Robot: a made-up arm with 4 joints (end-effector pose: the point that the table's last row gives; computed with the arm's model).
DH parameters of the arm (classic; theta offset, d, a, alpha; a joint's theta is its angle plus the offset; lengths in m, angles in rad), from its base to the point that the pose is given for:
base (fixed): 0 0 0 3.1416
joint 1: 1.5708 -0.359 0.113 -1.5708
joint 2: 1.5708 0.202 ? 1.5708
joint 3: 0 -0.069 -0.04 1.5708
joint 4: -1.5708 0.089 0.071 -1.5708
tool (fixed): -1.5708 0.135 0 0
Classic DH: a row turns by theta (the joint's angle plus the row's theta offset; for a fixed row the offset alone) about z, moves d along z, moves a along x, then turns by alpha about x.
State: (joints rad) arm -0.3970 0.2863 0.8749 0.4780
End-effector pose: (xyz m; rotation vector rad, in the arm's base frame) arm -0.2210 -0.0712 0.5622 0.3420 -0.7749 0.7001
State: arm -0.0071 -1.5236 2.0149 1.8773
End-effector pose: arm -0.2264 -0.2962 0.2864 -1.6026 2.4992 -0.4469
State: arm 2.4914 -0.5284 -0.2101 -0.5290
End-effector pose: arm 0.0855 0.0634 0.5568 0.2201 0.0750 -2.3770
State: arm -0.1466 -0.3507 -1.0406 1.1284
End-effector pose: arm -0.0629 -0.1647 0.4044 1.2468 1.1382 -0.3200
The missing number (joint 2, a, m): 0.092
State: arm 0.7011 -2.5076 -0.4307 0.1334
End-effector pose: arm -0.2524 -0.1781 0.3112 2.4382 -0.6649 0.2741
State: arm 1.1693 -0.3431 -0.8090 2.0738
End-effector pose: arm -0.2428 0.0833 0.3290 2.5260 -0.7705 -1.2656
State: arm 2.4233 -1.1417 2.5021 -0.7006
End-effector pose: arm 0.1184 0.2958 0.6048 1.1903 0.6171 1.2817
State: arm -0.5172 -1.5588 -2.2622 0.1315
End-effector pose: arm -0.1216 -0.1488 0.4802 0.3880 2.1684 1.8827
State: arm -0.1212 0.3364 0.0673 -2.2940
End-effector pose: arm -0.0972 -0.0365 0.2389 -2.6195 -0.2101 -0.0341
